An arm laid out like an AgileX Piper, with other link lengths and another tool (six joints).
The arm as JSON. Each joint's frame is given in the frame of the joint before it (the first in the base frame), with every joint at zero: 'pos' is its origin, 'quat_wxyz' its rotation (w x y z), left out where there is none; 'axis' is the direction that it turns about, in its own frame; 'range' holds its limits. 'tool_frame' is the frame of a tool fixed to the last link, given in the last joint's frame.
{
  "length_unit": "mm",
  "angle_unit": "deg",
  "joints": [
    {
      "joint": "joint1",
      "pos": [
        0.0,
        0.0,
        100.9
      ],
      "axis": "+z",
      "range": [
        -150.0,
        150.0
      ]
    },
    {
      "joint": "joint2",
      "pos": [
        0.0,
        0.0,
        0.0
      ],
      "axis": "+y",
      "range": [
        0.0,
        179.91
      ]
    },
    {
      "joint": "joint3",
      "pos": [
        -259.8,
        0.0,
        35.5
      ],
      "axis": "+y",
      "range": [
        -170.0,
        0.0
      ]
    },
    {
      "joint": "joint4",
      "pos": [
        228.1,
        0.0,
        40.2
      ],
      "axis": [
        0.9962,
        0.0,
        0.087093
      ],
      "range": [
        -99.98,
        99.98
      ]
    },
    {
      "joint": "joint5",
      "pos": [
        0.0,
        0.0,
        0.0
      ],
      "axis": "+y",
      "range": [
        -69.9,
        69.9
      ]
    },
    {
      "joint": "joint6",
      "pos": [
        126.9,
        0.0,
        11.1
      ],
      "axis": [
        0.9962,
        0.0,
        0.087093
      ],
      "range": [
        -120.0,
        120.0
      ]
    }
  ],
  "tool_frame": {
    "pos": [
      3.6,
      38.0,
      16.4
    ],
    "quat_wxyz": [
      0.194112,
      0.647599,
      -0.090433,
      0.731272
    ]
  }
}
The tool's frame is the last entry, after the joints.
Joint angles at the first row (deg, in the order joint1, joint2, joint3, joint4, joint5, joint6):
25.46, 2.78, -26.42, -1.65, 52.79, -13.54
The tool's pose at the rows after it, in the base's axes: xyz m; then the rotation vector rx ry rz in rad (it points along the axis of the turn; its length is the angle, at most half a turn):
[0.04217, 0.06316, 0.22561, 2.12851, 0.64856, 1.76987]
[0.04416, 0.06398, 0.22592, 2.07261, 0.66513, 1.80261]
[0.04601, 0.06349, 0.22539, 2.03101, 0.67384, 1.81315]
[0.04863, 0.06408, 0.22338, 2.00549, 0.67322, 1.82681]
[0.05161, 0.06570, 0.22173, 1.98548, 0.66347, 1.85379]
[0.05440, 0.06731, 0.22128, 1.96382, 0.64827, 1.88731]
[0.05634, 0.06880, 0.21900, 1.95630, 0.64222, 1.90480]
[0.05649, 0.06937, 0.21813, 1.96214, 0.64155, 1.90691]
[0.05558, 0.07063, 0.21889, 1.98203, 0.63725, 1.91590]
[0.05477, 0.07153, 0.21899, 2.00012, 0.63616, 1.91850]
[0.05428, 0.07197, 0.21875, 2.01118, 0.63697, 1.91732]
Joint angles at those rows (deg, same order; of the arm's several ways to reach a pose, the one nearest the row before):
25.46, 2.79, -24.28, -1.09, 48.59, -13.67
25.46, 2.78, -23.67, -1.32, 46.21, -15.61
25.46, 2.78, -23.28, -2.17, 44.89, -16.63
25.46, 2.78, -22.29, -2.65, 43.00, -17.03
25.46, 2.78, -20.98, -2.68, 40.29, -17.17
25.46, 2.78, -19.78, -2.67, 37.36, -17.17
25.46, 2.79, -18.63, -2.42, 35.41, -17.26
25.46, 2.78, -18.36, -2.09, 35.16, -17.25
25.46, 2.79, -18.36, -0.91, 35.16, -17.25
25.46, 2.78, -18.36, 0.00, 35.38, -17.25
25.46, 2.78, -18.36, 0.47, 35.63, -17.25

